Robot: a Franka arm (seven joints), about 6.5 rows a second.
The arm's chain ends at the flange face. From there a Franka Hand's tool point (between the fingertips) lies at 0.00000 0.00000 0.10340 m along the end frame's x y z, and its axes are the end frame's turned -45 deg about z.
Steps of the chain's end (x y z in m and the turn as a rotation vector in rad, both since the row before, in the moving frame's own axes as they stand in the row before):
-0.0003 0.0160 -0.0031 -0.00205 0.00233 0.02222
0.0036 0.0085 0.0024 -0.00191 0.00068 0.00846
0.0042 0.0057 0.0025 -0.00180 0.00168 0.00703
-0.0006 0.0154 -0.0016 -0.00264 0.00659 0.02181
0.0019 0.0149 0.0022 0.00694 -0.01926 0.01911
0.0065 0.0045 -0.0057 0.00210 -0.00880 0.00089
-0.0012 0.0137 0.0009 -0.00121 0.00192 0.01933
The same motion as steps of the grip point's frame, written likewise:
-0.0115 0.0114 -0.0031 -0.00310 0.00020 0.02222
-0.0036 0.0087 0.0024 -0.00183 -0.00087 0.00846
-0.0011 0.0073 0.0025 -0.00246 -0.00008 0.00703
-0.0110 0.0111 -0.0016 -0.00653 0.00279 0.02181
-0.0101 0.0100 0.0022 0.01853 -0.00871 0.01911
0.0009 0.0070 -0.0057 0.00771 -0.00474 0.00089
-0.0105 0.0091 0.0009 -0.00221 0.00050 0.01933

